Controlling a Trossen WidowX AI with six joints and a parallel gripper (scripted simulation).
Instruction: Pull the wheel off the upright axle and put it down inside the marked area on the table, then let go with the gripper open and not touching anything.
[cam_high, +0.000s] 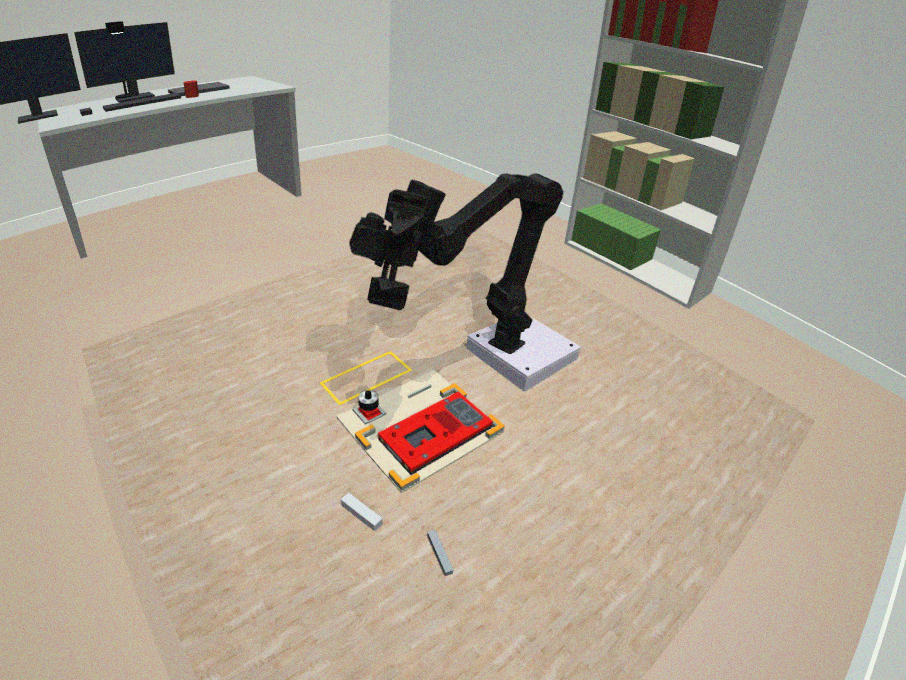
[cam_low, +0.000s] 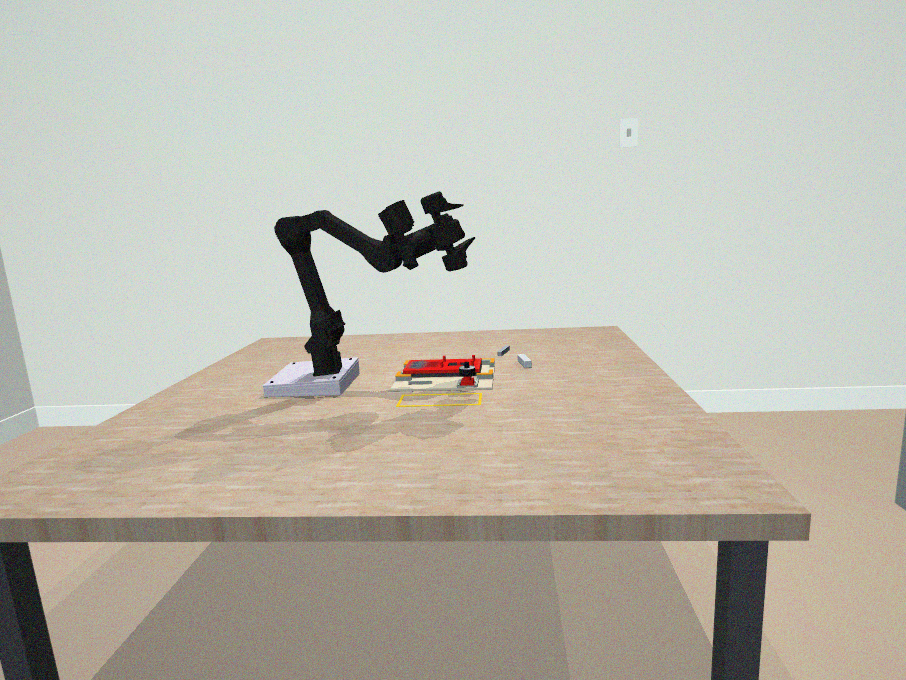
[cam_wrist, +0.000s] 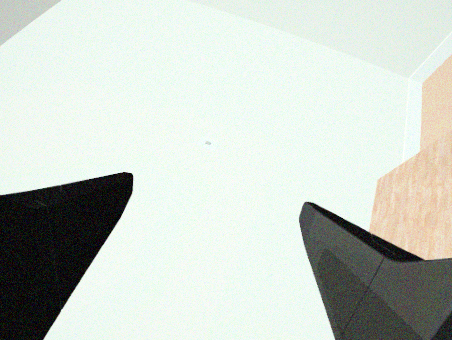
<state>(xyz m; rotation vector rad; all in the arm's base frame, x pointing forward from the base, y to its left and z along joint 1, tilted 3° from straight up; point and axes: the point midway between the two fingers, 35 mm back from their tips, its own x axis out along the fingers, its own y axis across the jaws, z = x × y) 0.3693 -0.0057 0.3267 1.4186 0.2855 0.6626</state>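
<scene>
My gripper tip is 30 mm past the black wheel, 100 mm to the left of it and 360 mm above it.
</scene>
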